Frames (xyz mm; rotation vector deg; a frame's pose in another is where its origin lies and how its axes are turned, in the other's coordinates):
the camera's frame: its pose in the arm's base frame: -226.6 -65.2 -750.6 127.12 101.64 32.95
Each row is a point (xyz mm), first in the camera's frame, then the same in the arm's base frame.
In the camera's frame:
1: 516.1 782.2 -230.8
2: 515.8 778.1 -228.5
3: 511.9 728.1 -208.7
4: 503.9 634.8 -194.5
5: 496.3 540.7 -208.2
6: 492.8 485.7 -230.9
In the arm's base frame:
1: 450.2 241.6 -134.7
2: 447.5 242.4 -138.5
3: 411.9 251.3 -178.0
4: 335.1 266.0 -231.4
5: 245.2 279.7 -260.2
6: 186.2 287.8 -263.8

